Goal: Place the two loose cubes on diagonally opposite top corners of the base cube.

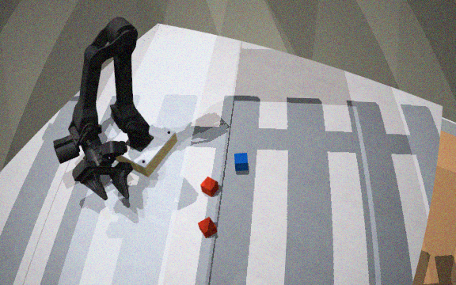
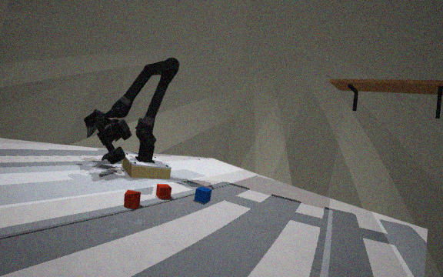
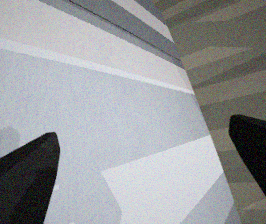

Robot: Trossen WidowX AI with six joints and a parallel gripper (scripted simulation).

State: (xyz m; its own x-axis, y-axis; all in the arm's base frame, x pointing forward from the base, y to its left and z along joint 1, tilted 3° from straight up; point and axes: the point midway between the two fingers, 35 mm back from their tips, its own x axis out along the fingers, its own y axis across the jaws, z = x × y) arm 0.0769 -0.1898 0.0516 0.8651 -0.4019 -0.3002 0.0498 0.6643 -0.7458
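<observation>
Now: the blue cube 18 cm ahead of my gripper tip, 30 cm to the left of it and 8 cm below it. From my gripper tip the other things lie so: red cube (15 cm ahead, 19 cm to the left, 8 cm below).
</observation>
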